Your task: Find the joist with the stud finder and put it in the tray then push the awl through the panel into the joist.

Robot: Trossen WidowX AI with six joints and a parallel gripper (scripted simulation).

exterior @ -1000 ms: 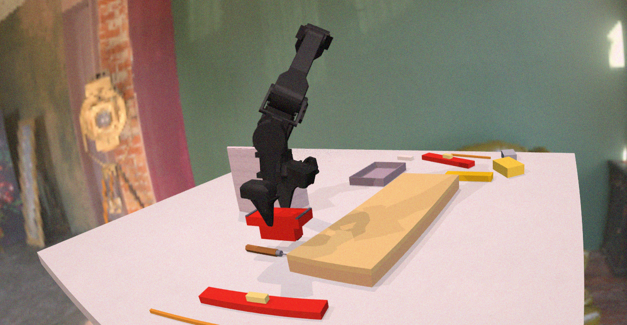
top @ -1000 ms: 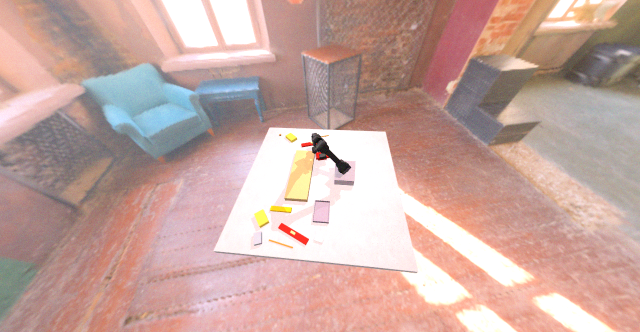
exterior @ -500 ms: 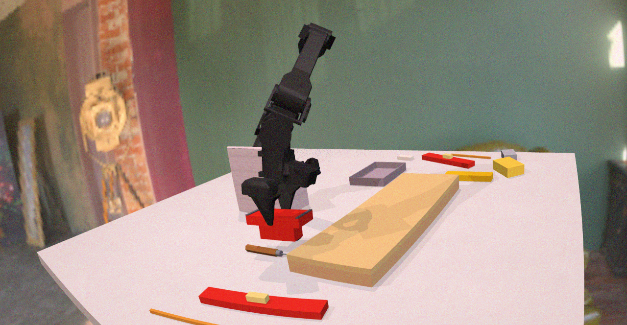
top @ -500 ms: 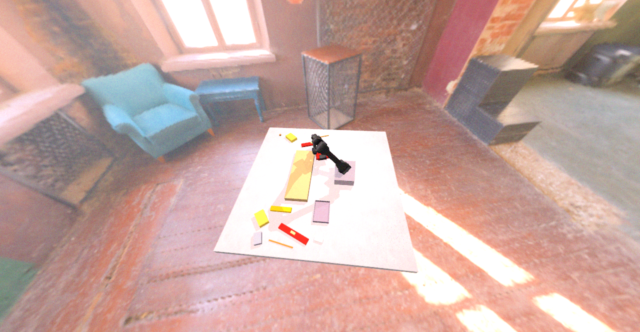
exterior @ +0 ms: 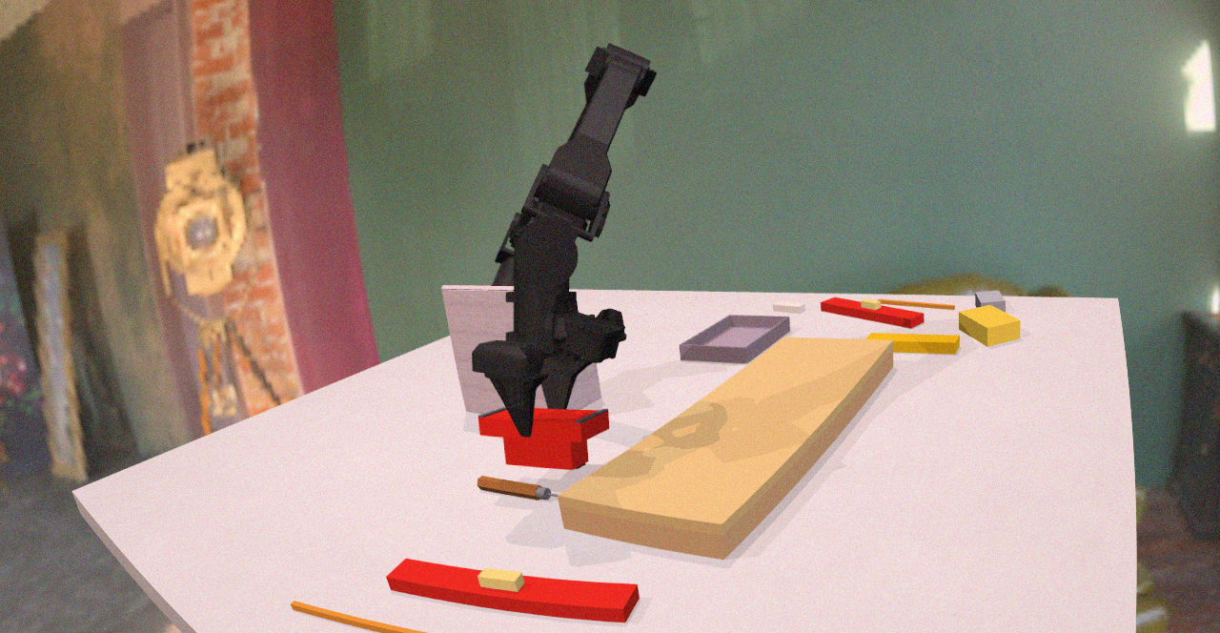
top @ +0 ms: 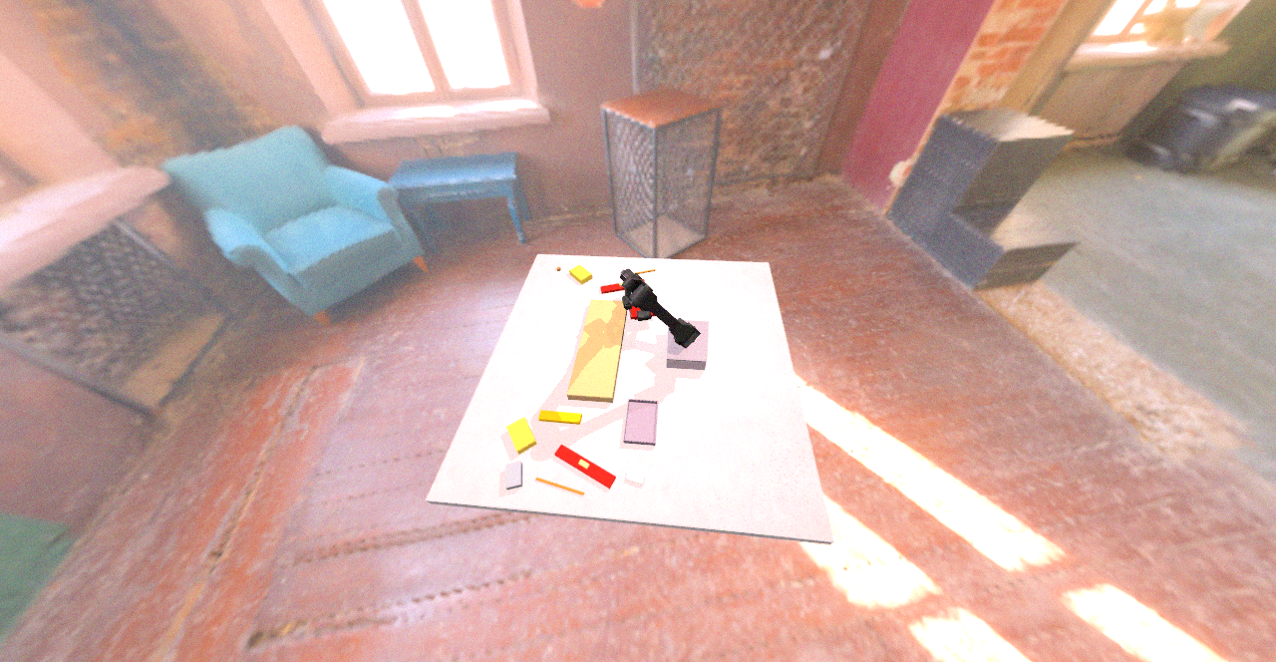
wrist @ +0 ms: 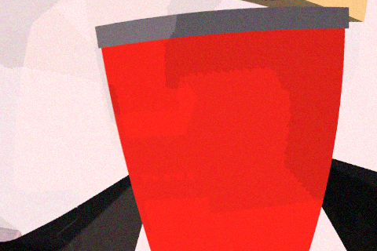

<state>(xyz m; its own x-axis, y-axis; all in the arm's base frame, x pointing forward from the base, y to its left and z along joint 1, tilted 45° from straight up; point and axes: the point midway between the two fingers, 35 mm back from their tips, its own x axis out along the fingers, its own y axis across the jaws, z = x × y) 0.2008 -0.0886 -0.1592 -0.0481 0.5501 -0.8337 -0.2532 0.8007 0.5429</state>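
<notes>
Now: gripper tip 40 mm above the square light and 30 mm short of it. Round my gripper tip: awl (60 mm below, 40 mm to the right, 10 mm ahead); then red stud finder (20 mm below, 20 mm ahead); then grey tray (510 mm to the left, 50 mm below, 50 mm behind).
</notes>
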